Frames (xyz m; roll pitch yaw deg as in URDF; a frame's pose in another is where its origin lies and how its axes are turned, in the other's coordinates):
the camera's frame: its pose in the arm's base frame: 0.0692 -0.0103 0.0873 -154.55 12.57 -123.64
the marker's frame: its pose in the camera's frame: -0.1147 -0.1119 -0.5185 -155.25 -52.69 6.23
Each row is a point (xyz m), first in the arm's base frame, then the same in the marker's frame.
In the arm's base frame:
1: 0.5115 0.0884 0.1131
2: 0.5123 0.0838 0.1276
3: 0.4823 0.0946 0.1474
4: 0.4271 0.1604 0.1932
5: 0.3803 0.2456 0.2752
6: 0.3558 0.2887 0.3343
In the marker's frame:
1: 0.4160 -0.1354 -0.5988
2: 0.4058 -0.1242 -0.5966
3: 0.3833 -0.1311 -0.5674
4: 0.3104 -0.1773 -0.5225
5: 0.1964 -0.2196 -0.4852
6: 0.1236 -0.2325 -0.4632

